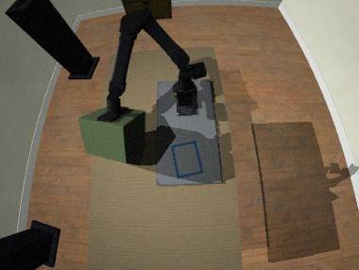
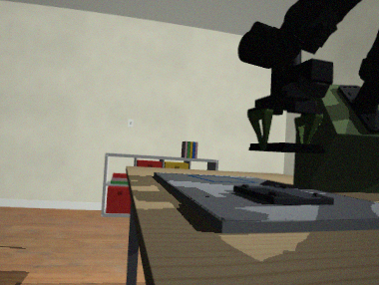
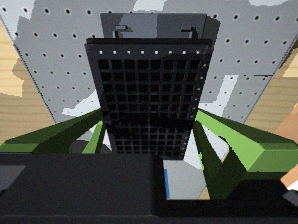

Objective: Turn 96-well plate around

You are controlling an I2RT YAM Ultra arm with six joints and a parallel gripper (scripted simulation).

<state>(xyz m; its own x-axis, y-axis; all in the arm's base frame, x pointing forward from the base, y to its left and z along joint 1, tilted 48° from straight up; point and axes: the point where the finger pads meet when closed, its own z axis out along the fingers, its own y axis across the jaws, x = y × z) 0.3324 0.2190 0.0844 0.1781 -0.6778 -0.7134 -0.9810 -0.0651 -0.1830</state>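
The black 96-well plate is right at my hand. Round my hand: plate nest N1: 9 cm below.
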